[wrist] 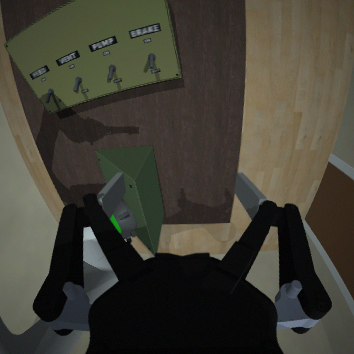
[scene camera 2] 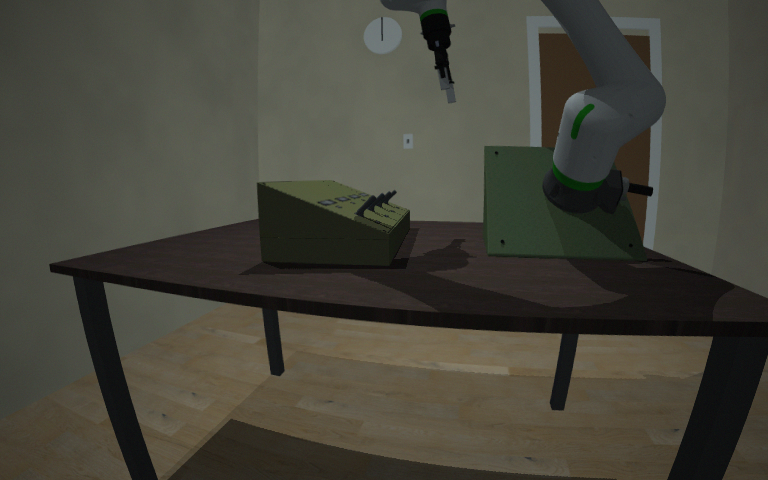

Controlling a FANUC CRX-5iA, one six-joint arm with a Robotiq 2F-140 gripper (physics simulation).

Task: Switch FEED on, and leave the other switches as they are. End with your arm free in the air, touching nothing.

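Frame: origin at the arm's base, x ahead, y right, z down, level; centimetres.
Seen in the pictures: gripper, fingertip midpoint: (wrist: 179, 182) (scene camera 2: 449, 96); arm's base, link origin: (wrist: 126, 211) (scene camera 2: 572, 189).
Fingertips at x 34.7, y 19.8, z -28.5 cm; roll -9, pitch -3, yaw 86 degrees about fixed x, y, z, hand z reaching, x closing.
Offsets run from my fingertips to a thing's middle. Level surfaces: height alone.
The olive switch box {dx +20.3, dy -29.6, dz +36.7 cm} (scene camera 2: 322, 237) (wrist: 75, 30) has a sloping top with four labelled levers. In the wrist view the FEED switch {dx +7.9, dy -45.1, dz +31.8 cm} (wrist: 49, 95) is at the left end, followed by the VENT switch {dx +10.7, dy -33.4, dz +31.8 cm} (wrist: 77, 84), the PUMP switch {dx +13.5, dy -21.7, dz +31.8 cm} (wrist: 111, 73) and the BRAKE switch {dx +16.3, dy -10.1, dz +31.8 cm} (wrist: 151, 62). In the scene view the levers look parallel, leaning toward the low edge of the box. Small ON marks lie between labels and levers. My gripper (scene camera 2: 448, 91) (wrist: 179, 182) is open and empty, high in the air, to the right of the box in the scene view, touching nothing.
A green sloped pedestal (scene camera 2: 518, 209) (wrist: 146, 197) carries the arm's base on the dark table {dz +42.6 cm} (scene camera 2: 186, 254) (wrist: 207, 125). The upper arm rises over the pedestal in the scene view. A wall with a clock (scene camera 2: 382, 35) and a door (scene camera 2: 637, 67) stands behind.
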